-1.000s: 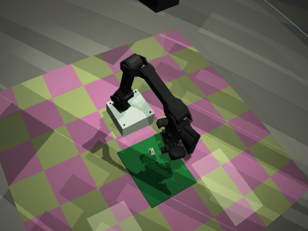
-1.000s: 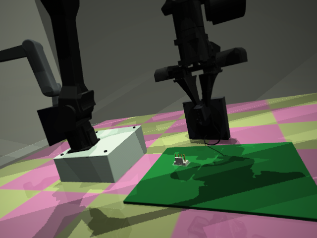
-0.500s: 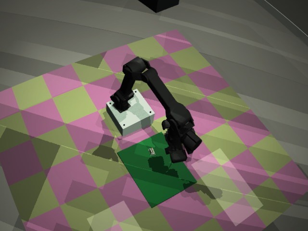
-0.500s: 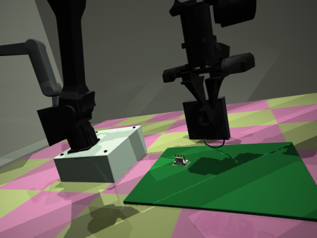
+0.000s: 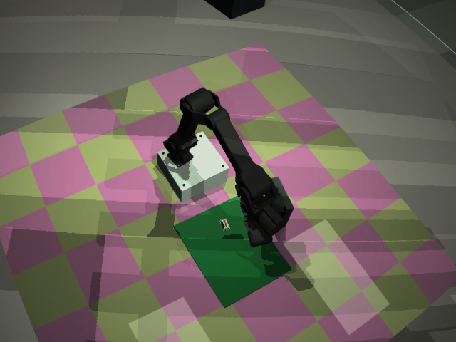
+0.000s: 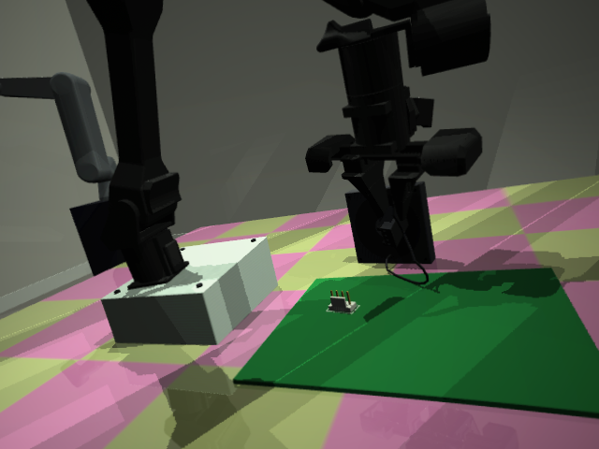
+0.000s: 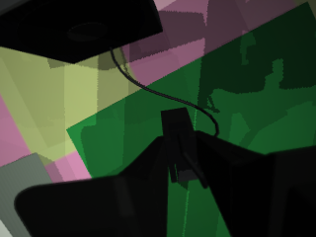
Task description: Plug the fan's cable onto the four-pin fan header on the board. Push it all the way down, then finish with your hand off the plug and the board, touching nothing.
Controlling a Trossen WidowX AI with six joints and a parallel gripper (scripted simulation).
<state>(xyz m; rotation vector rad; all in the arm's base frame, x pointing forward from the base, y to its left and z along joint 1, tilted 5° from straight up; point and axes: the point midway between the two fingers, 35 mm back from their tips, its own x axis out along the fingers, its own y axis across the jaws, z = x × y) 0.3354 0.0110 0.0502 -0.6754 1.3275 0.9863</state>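
The green board lies 11 cm below my gripper tip and 7 cm to the right of it. Also, from my gripper tip: dark fan plug 1 cm below; then black square fan 12 cm to the left, 4 cm below, 2 cm behind.
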